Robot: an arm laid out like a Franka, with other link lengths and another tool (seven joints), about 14 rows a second.
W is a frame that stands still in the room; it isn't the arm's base.
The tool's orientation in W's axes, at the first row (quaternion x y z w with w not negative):
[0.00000, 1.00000, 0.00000, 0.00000]
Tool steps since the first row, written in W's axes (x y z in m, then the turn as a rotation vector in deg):
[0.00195, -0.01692, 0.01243, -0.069, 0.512, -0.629]
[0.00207, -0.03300, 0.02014, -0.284, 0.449, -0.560]
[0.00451, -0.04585, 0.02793, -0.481, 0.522, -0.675]
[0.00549, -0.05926, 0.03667, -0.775, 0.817, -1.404]
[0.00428, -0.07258, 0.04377, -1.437, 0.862, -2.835]
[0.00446, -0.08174, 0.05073, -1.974, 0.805, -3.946]
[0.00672, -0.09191, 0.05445, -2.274, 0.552, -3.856]
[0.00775, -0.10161, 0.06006, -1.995, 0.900, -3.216]
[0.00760, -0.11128, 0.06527, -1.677, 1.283, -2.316]
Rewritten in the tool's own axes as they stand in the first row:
[-0.00195, -0.01692, -0.01243, 0.069, 0.512, 0.629]
[-0.00207, -0.03300, -0.02014, 0.284, 0.449, 0.560]
[-0.00451, -0.04585, -0.02793, 0.481, 0.522, 0.675]
[-0.00549, -0.05926, -0.03667, 0.775, 0.817, 1.404]
[-0.00428, -0.07258, -0.04377, 1.437, 0.862, 2.835]
[-0.00446, -0.08174, -0.05073, 1.974, 0.805, 3.946]
[-0.00672, -0.09191, -0.05445, 2.274, 0.552, 3.856]
[-0.00775, -0.10161, -0.06006, 1.995, 0.900, 3.216]
[-0.00760, -0.11128, -0.06527, 1.677, 1.283, 2.316]

